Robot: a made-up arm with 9 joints. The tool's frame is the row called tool.
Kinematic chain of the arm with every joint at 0, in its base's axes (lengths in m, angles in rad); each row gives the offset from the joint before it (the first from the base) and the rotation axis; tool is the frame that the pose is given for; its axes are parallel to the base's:
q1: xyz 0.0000 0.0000 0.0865 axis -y
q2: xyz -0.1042 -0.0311 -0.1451 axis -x
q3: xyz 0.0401 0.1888 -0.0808 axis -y
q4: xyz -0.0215 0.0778 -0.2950 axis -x
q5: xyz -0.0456 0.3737 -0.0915 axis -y
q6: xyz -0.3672 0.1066 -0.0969 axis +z
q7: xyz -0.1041 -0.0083 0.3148 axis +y
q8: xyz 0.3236 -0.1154 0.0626 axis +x
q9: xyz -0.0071 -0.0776 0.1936 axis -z
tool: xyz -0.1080 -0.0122 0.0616
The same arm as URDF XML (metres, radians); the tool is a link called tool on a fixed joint. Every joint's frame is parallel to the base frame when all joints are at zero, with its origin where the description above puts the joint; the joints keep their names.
<robot name="arm">
  <joint name="tool_fixed" type="fixed">
    <parent link="link9"/>
    <child link="tool"/>
    <origin xyz="-0.108 -0.0122 0.0616" rpy="0 0 0"/>
  </joint>
  <joint name="q9" type="continuous">
    <parent link="link8"/>
    <child link="link9"/>
    <origin xyz="-0.0071 -0.0776 0.1936" rpy="0 0 0"/>
    <axis xyz="0 0 -1"/>
  </joint>
  <joint name="q8" type="continuous">
    <parent link="link7"/>
    <child link="link8"/>
    <origin xyz="0.3236 -0.1154 0.0626" rpy="0 0 0"/>
    <axis xyz="1 0 0"/>
  </joint>
  <joint name="q7" type="continuous">
    <parent link="link6"/>
    <child link="link7"/>
    <origin xyz="-0.1041 -0.0083 0.3148" rpy="0 0 0"/>
    <axis xyz="0 1 0"/>
  </joint>
  <joint name="q6" type="continuous">
    <parent link="link5"/>
    <child link="link6"/>
    <origin xyz="-0.3672 0.1066 -0.0969" rpy="0 0 0"/>
    <axis xyz="0 0 1"/>
  </joint>
  <joint name="q5" type="continuous">
    <parent link="link4"/>
    <child link="link5"/>
    <origin xyz="-0.0456 0.3737 -0.0915" rpy="0 0 0"/>
    <axis xyz="0 -1 0"/>
  </joint>
  <joint name="q4" type="continuous">
    <parent link="link3"/>
    <child link="link4"/>
    <origin xyz="-0.0215 0.0778 -0.295" rpy="0 0 0"/>
    <axis xyz="-1 0 0"/>
  </joint>
  <joint name="q3" type="continuous">
    <parent link="link2"/>
    <child link="link3"/>
    <origin xyz="0.0401 0.1888 -0.0808" rpy="0 0 0"/>
    <axis xyz="0 -1 0"/>
  </joint>
  <joint name="q2" type="continuous">
    <parent link="link1"/>
    <child link="link2"/>
    <origin xyz="-0.1042 -0.0311 -0.1451" rpy="0 0 0"/>
    <axis xyz="-1 0 0"/>
  </joint>
  <joint name="q1" type="continuous">
    <parent link="base"/>
    <child link="link1"/>
    <origin xyz="0 0 0.0865" rpy="0 0 0"/>
    <axis xyz="0 -1 0"/>
  </joint>
  <link name="base"/>
  <link name="link1"/>
  <link name="link2"/>
  <link name="link3"/>
  <link name="link4"/>
  <link name="link5"/>
  <link name="link6"/>
  <link name="link7"/>
  <link name="link8"/>
  <link name="link9"/>
  <link name="tool"/>
</robot>

